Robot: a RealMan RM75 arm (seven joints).
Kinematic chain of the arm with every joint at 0, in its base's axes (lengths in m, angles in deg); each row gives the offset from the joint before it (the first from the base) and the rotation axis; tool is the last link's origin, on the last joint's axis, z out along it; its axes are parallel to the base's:
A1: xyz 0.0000 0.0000 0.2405 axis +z
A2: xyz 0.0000 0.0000 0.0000 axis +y
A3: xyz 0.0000 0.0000 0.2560 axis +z
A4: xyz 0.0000 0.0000 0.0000 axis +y
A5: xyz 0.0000 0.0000 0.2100 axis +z
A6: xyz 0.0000 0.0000 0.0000 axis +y
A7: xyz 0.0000 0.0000 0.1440 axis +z
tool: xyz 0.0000 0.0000 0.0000
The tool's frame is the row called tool.
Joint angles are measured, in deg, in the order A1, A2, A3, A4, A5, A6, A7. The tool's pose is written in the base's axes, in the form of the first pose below.
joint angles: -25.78 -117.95 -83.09 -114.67 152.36 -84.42 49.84
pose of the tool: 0.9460, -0.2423, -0.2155, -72.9; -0.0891, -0.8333, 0.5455, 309.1; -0.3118, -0.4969, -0.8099, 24.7; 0, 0, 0, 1
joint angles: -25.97 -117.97 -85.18 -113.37 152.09 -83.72 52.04
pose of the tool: 0.9445, -0.2477, -0.2157, -77.2; -0.0886, -0.8244, 0.5590, 316.7; -0.3163, -0.5089, -0.8006, 29.9; 0, 0, 0, 1
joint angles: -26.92 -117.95 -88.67 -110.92 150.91 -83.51 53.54
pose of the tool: 0.9506, -0.2208, -0.2181, -83.3; -0.0618, -0.8234, 0.5642, 327.5; -0.3041, -0.5228, -0.7963, 37.0; 0, 0, 0, 1
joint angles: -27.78 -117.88 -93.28 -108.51 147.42 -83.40 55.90
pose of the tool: 0.9639, -0.1851, -0.1915, -87.7; -0.0481, -0.8282, 0.5583, 336.8; -0.2620, -0.5289, -0.8072, 45.8; 0, 0, 0, 1
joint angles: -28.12 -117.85 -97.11 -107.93 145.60 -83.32 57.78
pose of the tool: 0.9715, -0.1683, -0.1667, -90.0; -0.0425, -0.8162, 0.5762, 343.0; -0.2331, -0.5527, -0.8001, 57.8; 0, 0, 0, 1
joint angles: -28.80 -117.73 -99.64 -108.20 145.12 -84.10 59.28
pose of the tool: 0.9714, -0.1769, -0.1585, -89.4; -0.0498, -0.8041, 0.5924, 346.3; -0.2322, -0.5676, -0.7899, 67.7; 0, 0, 0, 1
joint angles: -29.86 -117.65 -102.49 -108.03 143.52 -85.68 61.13
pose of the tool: 0.9726, -0.1830, -0.1434, -87.7; -0.0644, -0.8047, 0.5902, 348.3; -0.2233, -0.5648, -0.7944, 75.7; 0, 0, 0, 1
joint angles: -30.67 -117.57 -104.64 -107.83 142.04 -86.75 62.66
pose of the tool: 0.9737, -0.1897, -0.1265, -85.8; -0.0806, -0.8053, 0.5873, 349.5; -0.2133, -0.5617, -0.7994, 81.4; 0, 0, 0, 1
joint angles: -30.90 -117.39 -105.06 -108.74 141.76 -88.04 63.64
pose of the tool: 0.9684, -0.2143, -0.1277, -83.8; -0.1012, -0.8054, 0.5840, 347.0; -0.2280, -0.5526, -0.8017, 84.2; 0, 0, 0, 1
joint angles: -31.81 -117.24 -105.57 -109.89 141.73 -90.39 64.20
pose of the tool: 0.9611, -0.2412, -0.1347, -79.2; -0.1225, -0.8091, 0.5747, 343.7; -0.2476, -0.5358, -0.8072, 86.9; 0, 0, 0, 1
